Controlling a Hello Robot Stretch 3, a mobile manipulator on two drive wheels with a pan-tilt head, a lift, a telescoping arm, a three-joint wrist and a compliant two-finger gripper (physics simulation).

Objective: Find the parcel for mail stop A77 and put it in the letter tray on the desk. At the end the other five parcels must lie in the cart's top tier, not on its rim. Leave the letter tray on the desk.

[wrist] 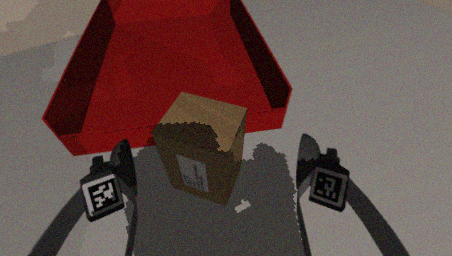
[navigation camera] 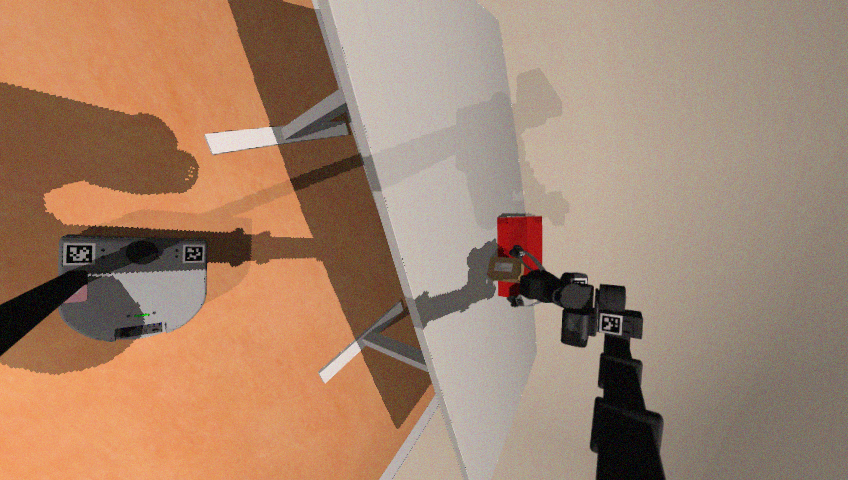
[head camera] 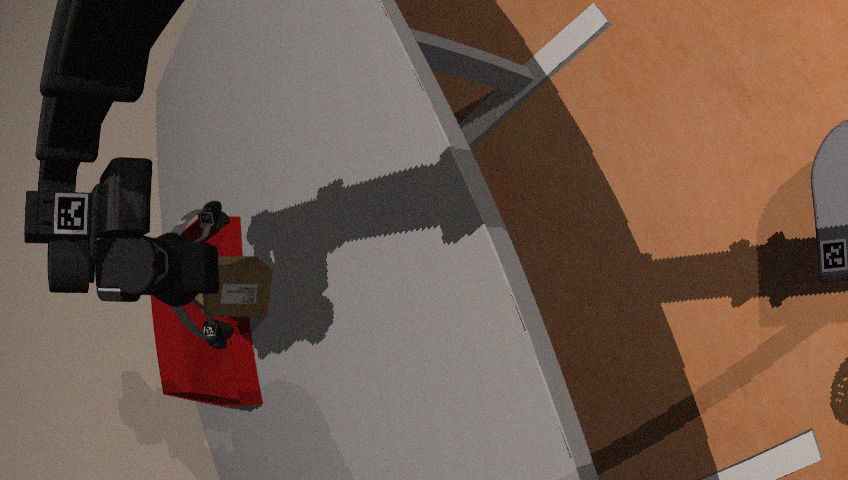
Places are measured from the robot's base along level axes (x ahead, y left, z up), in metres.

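Pixels of known places: gripper, fingertip midpoint: (wrist: pixel 216 156) (navigation camera: pixel 513 275); robot's base, link origin: (navigation camera: pixel 142 251).
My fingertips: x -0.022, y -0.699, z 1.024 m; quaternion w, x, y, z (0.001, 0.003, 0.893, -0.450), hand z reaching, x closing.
Note:
Ahead of a thing's pixels: the offset from my fingertips to its middle. Level surfaces: height alone.
The brown A77 parcel @[0.024 m right, 0.011 m ahead, 0.029 m down] (head camera: pixel 241 303) (navigation camera: pixel 504 276) (wrist: pixel 200 142) is at the near wall of the red letter tray @[0.243 m right, 0.065 m ahead, 0.041 m down] (head camera: pixel 205 368) (navigation camera: pixel 519 233) (wrist: pixel 165 65). It looks tilted, with its pale label toward the desk's front side. It overlaps the tray wall in the views; I cannot tell whether it rests on the rim. The tray is on the desk @[0.074 m down] (head camera: pixel 386 297) (navigation camera: pixel 416 71) (wrist: pixel 390 100). My gripper (head camera: pixel 217 274) (navigation camera: pixel 515 276) (wrist: pixel 216 156) is open, its fingers wide apart on either side of the parcel. The wrist hides part of the tray. The cart and other parcels do not show.
The desk's long front edge runs between my base (navigation camera: pixel 160 297) and the tray. Desk feet (head camera: pixel 574 38) (navigation camera: pixel 241 139) stick out onto the orange floor @[1.024 m down] (head camera: pixel 714 118) (navigation camera: pixel 178 416). A pale wall or surface (navigation camera: pixel 714 178) lies beyond the desk, under my extended arm (head camera: pixel 101 53) (navigation camera: pixel 627 434).

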